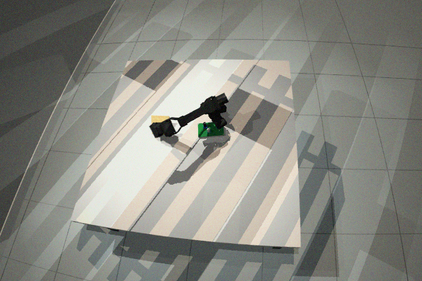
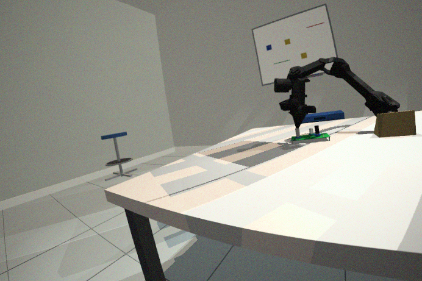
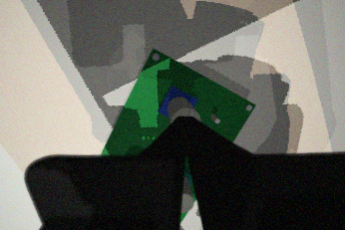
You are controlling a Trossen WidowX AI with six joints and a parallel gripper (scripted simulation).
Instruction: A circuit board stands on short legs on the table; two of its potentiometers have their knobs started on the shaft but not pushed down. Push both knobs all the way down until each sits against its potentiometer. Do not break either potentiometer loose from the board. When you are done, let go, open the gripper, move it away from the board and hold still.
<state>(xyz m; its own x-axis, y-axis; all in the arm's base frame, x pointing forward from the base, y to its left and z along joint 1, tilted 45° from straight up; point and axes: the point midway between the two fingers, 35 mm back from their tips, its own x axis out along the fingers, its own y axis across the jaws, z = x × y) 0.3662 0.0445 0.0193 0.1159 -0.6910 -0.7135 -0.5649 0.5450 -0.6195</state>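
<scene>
My gripper tip is now 1 cm above the grey knob. Also, from my gripper tip: black knob: 8 cm behind, 1 cm to the right, 1 cm below.
</scene>
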